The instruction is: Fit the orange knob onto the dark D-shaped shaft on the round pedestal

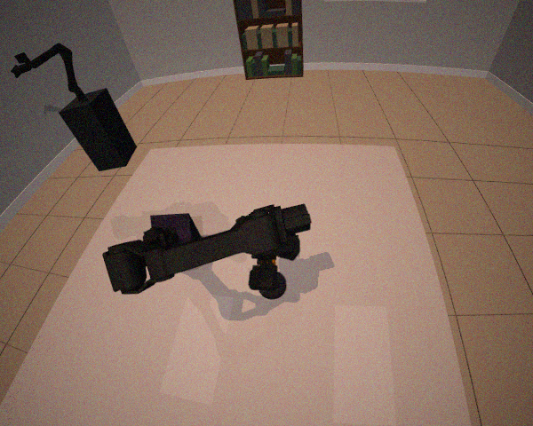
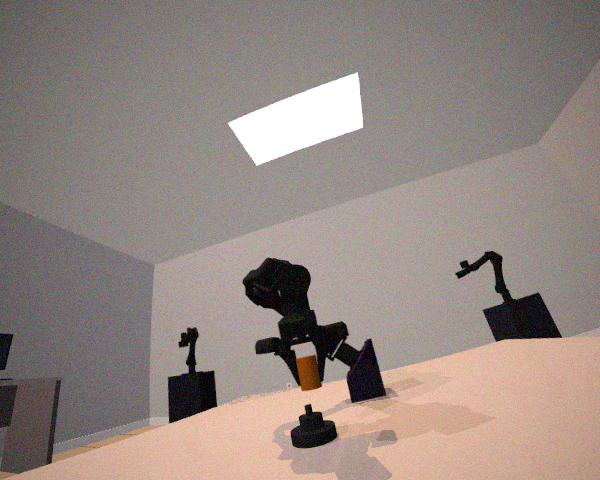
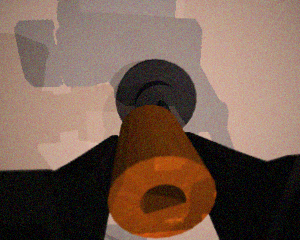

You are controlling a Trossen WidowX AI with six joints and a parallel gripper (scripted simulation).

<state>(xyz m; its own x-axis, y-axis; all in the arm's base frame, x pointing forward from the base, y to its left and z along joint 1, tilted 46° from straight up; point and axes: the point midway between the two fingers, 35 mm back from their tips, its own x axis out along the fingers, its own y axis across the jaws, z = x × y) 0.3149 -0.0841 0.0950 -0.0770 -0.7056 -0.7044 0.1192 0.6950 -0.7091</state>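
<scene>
My gripper tip is now 1 cm to the left of the round pedestal and 7 cm above it. Round my gripper tip: orange knob (2 cm above).
</scene>
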